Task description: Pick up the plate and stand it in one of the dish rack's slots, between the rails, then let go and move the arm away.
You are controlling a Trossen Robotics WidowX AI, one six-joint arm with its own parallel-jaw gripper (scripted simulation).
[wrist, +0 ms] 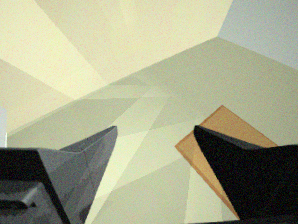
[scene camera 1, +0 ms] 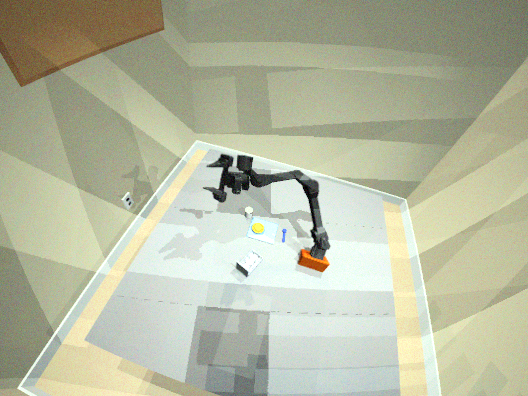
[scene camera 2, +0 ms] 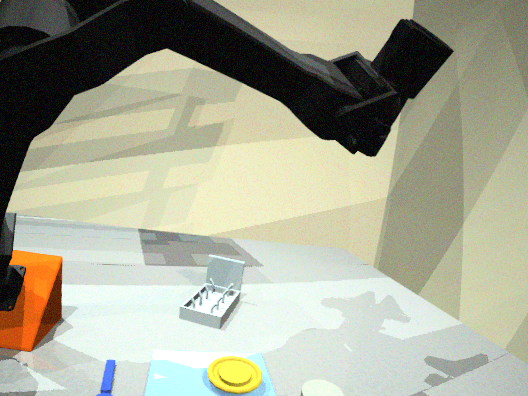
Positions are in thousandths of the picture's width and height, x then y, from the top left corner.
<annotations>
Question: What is my gripper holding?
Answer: Nothing.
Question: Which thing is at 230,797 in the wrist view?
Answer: My gripper.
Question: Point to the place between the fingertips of my gripper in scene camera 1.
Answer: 387,448
</annotations>
